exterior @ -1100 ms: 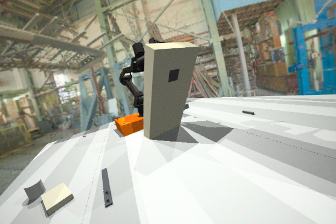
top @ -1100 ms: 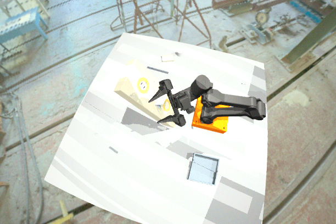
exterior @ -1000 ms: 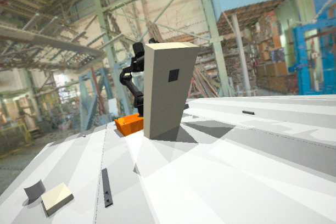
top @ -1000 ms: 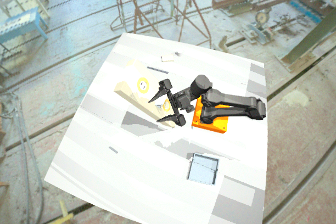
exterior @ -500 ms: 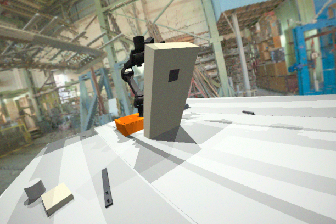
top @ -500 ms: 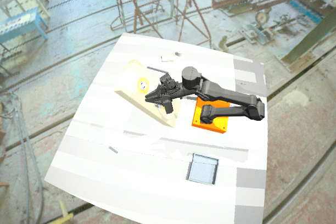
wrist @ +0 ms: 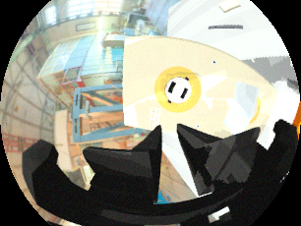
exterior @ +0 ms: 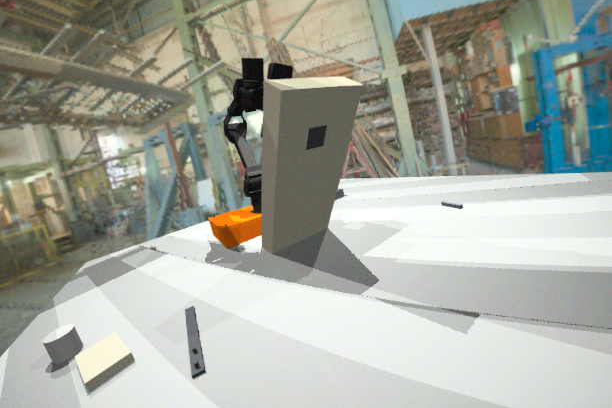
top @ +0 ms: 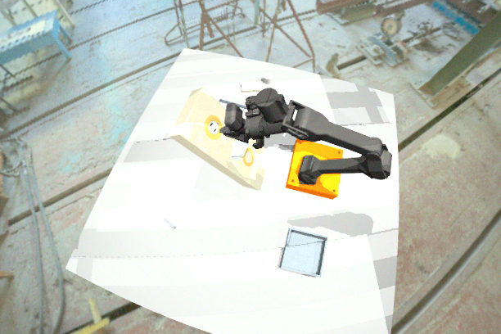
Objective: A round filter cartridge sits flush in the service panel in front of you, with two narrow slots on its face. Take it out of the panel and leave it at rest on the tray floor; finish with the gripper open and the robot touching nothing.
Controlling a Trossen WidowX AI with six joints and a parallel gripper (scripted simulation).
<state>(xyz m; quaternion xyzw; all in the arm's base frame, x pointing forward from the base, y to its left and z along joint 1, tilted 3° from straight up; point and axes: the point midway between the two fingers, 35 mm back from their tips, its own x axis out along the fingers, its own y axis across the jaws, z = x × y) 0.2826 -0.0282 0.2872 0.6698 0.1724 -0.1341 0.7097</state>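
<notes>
Now: gripper tip 50 mm short of the round filter cartridge, 50 mm above it and 40 mm to the left of it. From my gripper tip the other things lie so: tray 330 mm behind, 310 mm below, 300 mm to the left; then cream block 470 mm to the right, 320 mm below, 30 mm behind; then grey bar 320 mm below, 260 mm to the left, 200 mm ahead.
</notes>
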